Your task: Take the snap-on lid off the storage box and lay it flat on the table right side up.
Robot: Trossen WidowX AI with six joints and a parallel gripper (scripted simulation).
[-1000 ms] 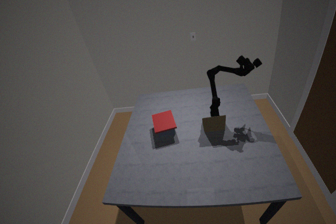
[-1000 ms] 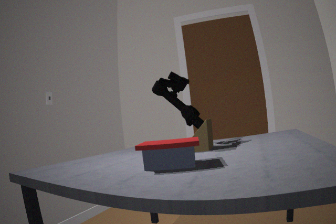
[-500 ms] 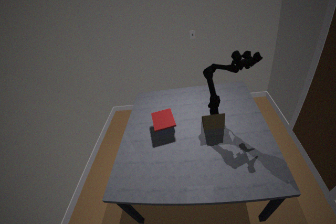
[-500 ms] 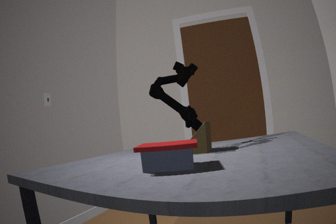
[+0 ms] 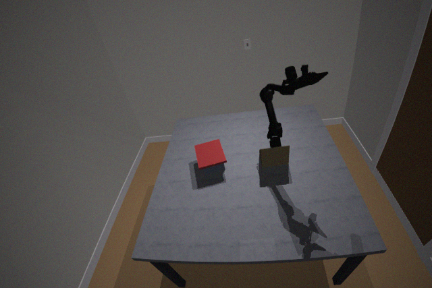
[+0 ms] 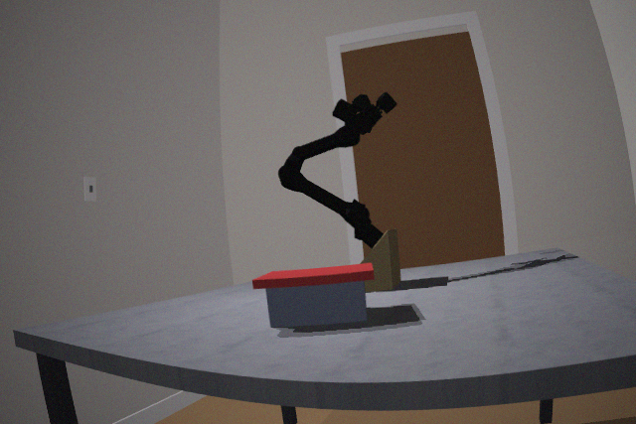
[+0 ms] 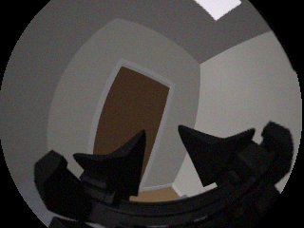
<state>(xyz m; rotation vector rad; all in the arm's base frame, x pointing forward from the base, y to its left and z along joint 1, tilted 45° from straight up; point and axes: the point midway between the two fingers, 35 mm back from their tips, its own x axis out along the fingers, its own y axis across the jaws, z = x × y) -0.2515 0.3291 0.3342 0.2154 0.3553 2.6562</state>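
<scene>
My gripper tip is now 720 mm short of the red lid, 60 mm to the left of it and 520 mm above it. Also, from my gripper tip: storage box (720 mm ahead, 60 mm to the right, 570 mm below).
</scene>
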